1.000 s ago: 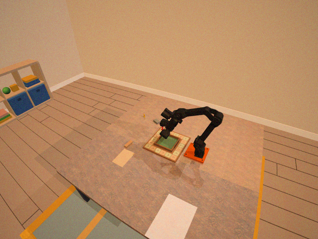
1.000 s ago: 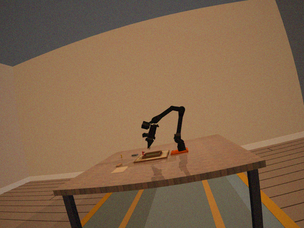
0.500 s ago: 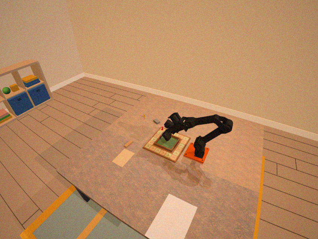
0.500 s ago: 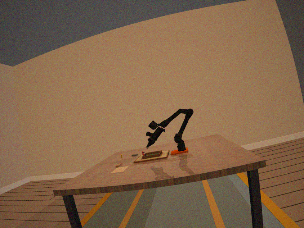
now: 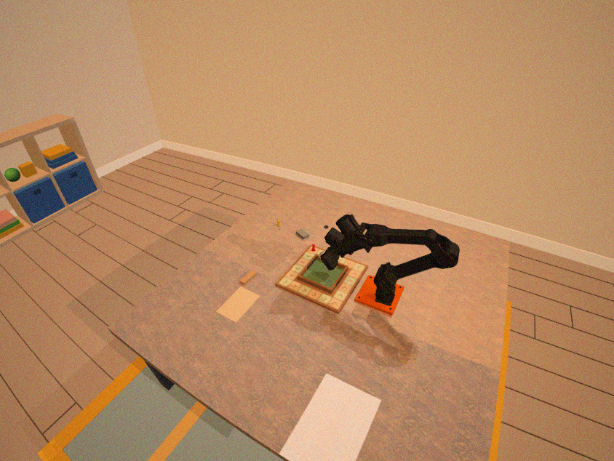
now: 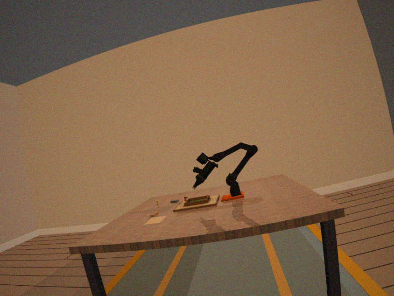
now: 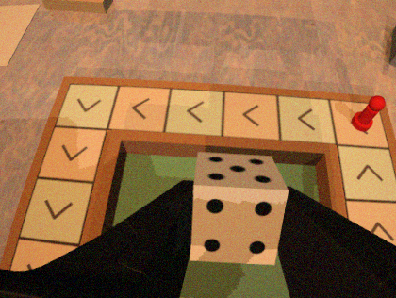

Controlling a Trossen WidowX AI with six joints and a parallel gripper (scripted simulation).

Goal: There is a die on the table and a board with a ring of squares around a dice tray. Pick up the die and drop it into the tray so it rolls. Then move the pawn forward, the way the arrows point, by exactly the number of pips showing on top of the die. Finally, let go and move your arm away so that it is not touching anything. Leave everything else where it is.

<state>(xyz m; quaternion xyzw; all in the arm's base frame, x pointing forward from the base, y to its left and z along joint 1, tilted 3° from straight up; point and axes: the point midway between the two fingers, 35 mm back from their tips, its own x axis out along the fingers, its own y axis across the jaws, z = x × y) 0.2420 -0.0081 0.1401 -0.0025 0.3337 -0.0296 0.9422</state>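
Right now the white die is right at my gripper tip. Also, from my gripper tip: grey block: 200 mm ahead, 210 mm to the right, 110 mm below; then green tray: 120 mm below; then red pawn: 100 mm ahead, 120 mm to the right, 90 mm below.
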